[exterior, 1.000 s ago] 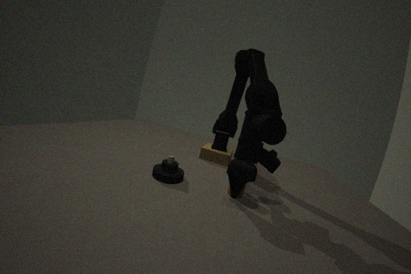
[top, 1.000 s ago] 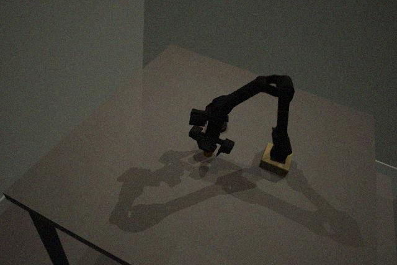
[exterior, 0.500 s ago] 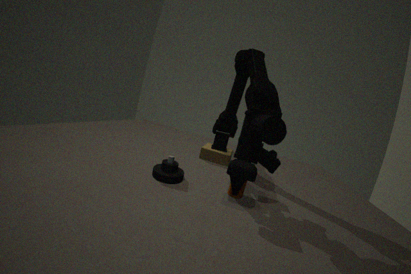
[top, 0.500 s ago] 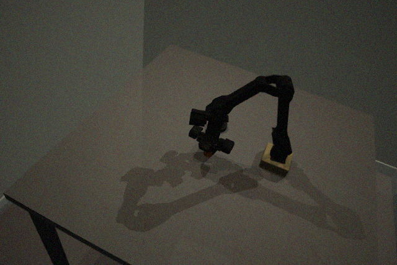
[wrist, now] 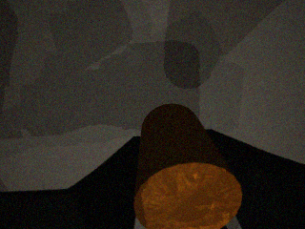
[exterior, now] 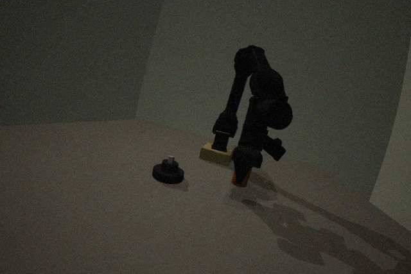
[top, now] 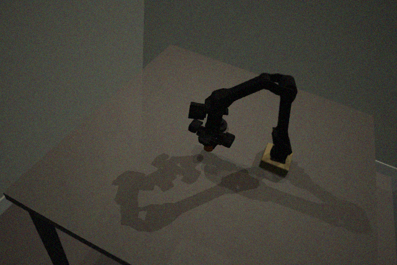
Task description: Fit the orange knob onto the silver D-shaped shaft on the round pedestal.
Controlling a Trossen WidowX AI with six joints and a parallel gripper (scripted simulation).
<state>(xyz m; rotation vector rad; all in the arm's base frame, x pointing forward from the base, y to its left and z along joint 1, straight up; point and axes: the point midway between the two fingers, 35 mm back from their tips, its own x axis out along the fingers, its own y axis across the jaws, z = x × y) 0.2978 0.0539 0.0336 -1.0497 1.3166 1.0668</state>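
The round black pedestal lies 19 cm to the right of my gripper tip, 1 cm below it and 1 cm behind it. Round my gripper tip: orange knob (3 cm above).
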